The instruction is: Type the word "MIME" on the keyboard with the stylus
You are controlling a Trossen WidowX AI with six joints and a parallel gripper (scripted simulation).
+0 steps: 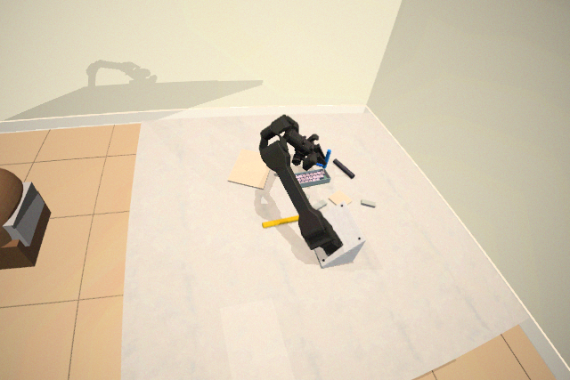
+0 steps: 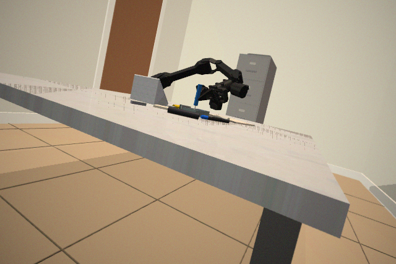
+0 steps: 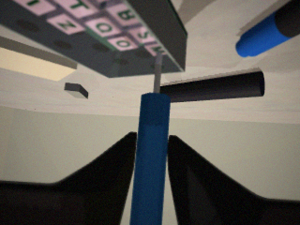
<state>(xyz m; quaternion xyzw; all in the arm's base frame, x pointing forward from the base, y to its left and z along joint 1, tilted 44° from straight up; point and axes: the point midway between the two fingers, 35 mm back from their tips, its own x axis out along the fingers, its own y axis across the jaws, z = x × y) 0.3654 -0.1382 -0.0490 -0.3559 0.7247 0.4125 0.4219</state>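
My gripper tip is 1 cm above the blue stylus. The rest, counted from my gripper tip: blue-capped pen 8 cm ahead, 6 cm below, 1 cm to the left; then small tan card 15 cm behind, 7 cm below, 1 cm to the right; then black cylinder 11 cm to the right, 6 cm below, 1 cm ahead.
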